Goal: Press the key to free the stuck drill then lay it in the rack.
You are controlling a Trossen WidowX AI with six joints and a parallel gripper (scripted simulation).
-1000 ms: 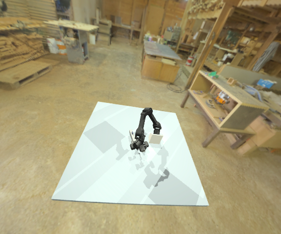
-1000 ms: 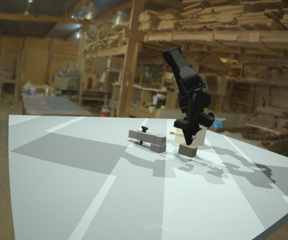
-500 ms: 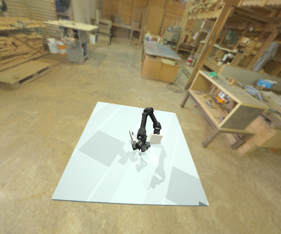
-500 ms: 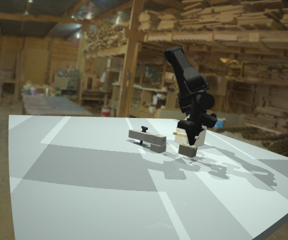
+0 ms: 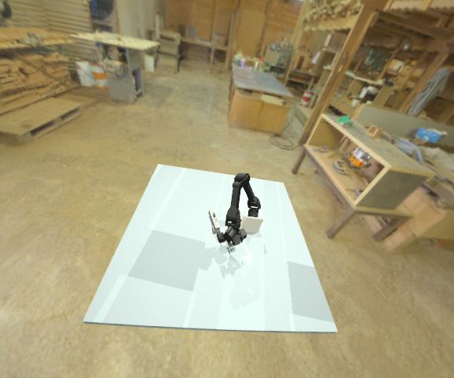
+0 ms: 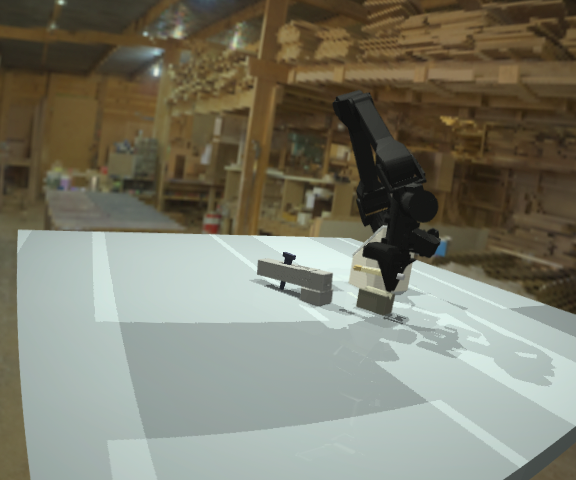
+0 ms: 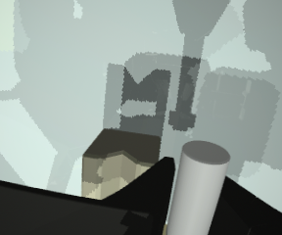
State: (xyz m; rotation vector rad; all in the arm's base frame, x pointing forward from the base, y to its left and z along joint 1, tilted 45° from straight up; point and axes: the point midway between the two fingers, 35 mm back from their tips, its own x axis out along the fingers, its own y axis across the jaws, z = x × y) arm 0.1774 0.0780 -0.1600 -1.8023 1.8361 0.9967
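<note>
Right now the rack block is 50 mm to the right of my gripper tip, 40 mm below it and 20 mm behind it. Also, from my gripper tip: drill 40 mm to the right, 30 mm above, 10 mm ahead; dark t-shaped key 220 mm to the right, 90 mm ahead, 10 mm below; grey fixture 200 mm to the right, 90 mm ahead, 20 mm below.
</note>
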